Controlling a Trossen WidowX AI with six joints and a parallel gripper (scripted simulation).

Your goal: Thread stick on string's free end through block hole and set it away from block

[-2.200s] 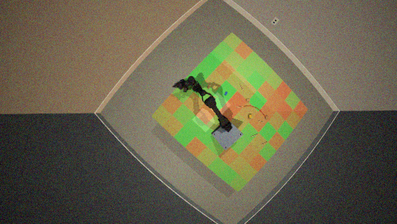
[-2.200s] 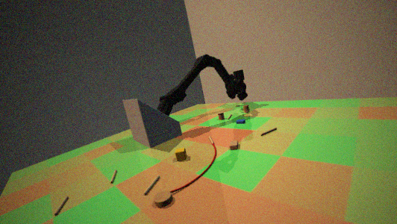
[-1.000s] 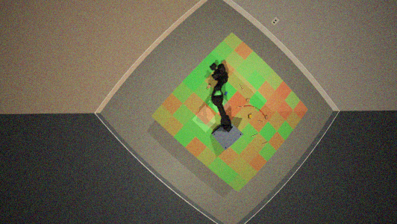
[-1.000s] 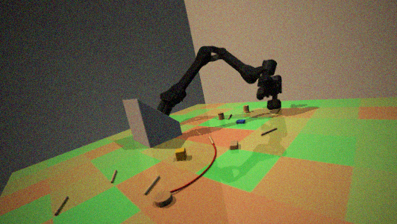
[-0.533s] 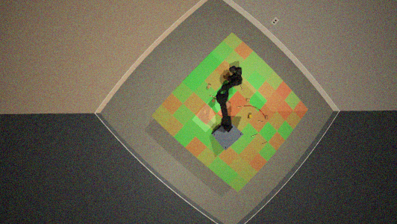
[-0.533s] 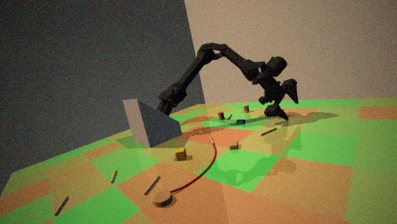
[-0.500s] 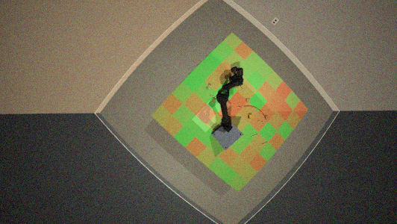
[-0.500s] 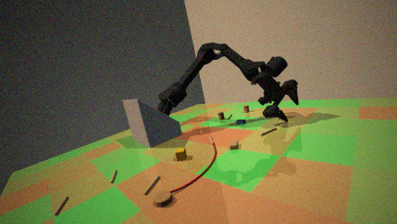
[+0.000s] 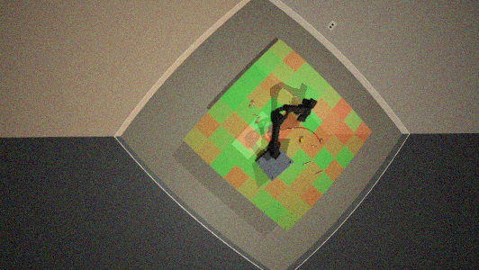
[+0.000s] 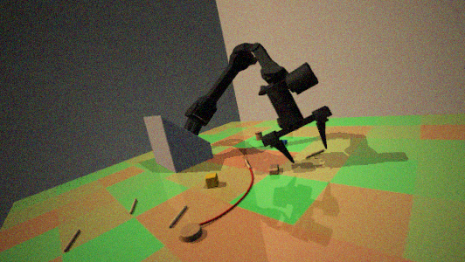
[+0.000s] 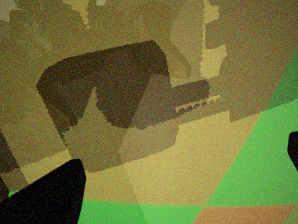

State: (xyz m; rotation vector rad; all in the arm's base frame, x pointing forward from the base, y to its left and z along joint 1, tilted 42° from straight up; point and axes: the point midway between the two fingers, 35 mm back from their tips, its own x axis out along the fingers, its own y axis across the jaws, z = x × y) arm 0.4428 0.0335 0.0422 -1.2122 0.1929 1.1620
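My gripper tip is now 200 mm past the yellow wooden block, 180 mm to the left of it and 20 mm above it. Also, from my gripper tip: thin wooden stick (190 mm behind, 40 mm to the right, 30 mm below); round wooden button (80 mm behind, 340 mm to the right, 30 mm below); blue piece (200 mm behind, 170 mm to the left, 30 mm below).
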